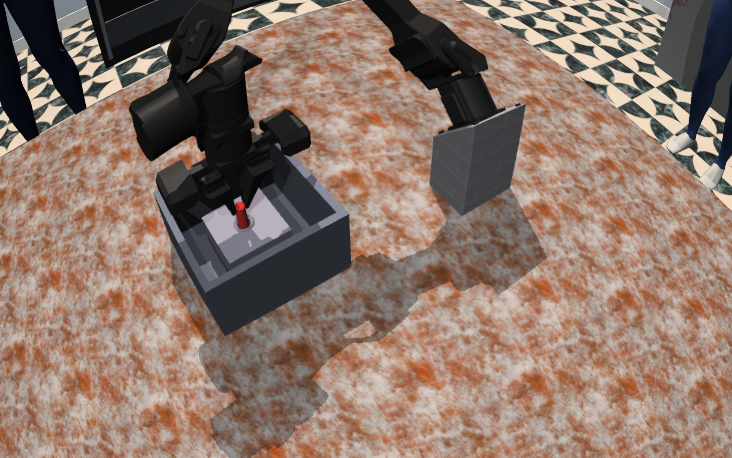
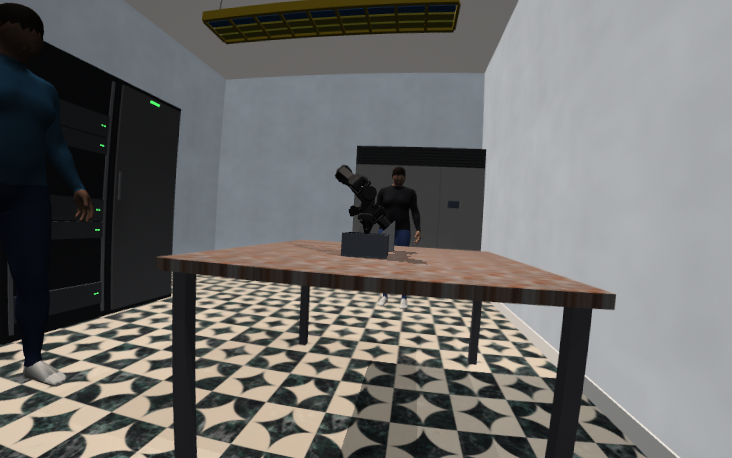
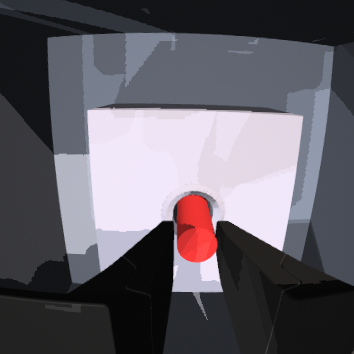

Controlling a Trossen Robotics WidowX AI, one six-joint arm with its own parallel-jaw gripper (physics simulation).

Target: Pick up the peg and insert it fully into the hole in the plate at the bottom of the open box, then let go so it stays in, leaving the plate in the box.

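Frame: origin at the arm's base, x ahead, y left, z up, level; metres.
Seen in the pictures: gripper, fingertip midpoint: (image 1: 239, 209) (image 3: 194, 231); arm's base, origin of the base link: (image 1: 477, 120) (image 2: 387, 227).
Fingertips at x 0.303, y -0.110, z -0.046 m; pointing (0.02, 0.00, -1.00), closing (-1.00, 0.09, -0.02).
Note:
Pixels of each thing's middle, then the offset from my fingertips to it. Level surfaces: height alone.
- red peg, body centre: (image 3: 191, 200) (image 1: 244, 227) dy +0.001, dx +0.000, dz -0.033 m
- pale plate, body centre: (image 3: 190, 193) (image 1: 246, 235) dy +0.003, dx +0.000, dz -0.046 m
- open dark grey box, body centre: (image 3: 191, 204) (image 1: 245, 227) (image 2: 366, 244) dy +0.003, dx +0.000, dz -0.032 m
- table, its level: dz -0.081 m
The red peg (image 1: 242, 216) (image 3: 194, 212) stands nearly upright, leaning slightly, with its lower end in the round hole of the pale plate (image 1: 272, 221) (image 3: 135, 170). Its upper part sticks out above the plate. The plate lies at the bottom of the open dark grey box (image 1: 286, 270) (image 2: 364, 245) (image 3: 192, 65). My gripper (image 1: 241, 208) (image 2: 367, 232) (image 3: 194, 231) points down into the box and is shut on the peg near its top end, with the fingertips a little above the plate. The peg's end inside the hole is hidden.
The box walls stand close around my gripper. A grey angular block (image 1: 477, 162) at the end of another dark arm section (image 1: 466, 99) stands to the right of the box. The table (image 1: 458, 367) (image 2: 458, 270) carries the box. People stand beyond the table.

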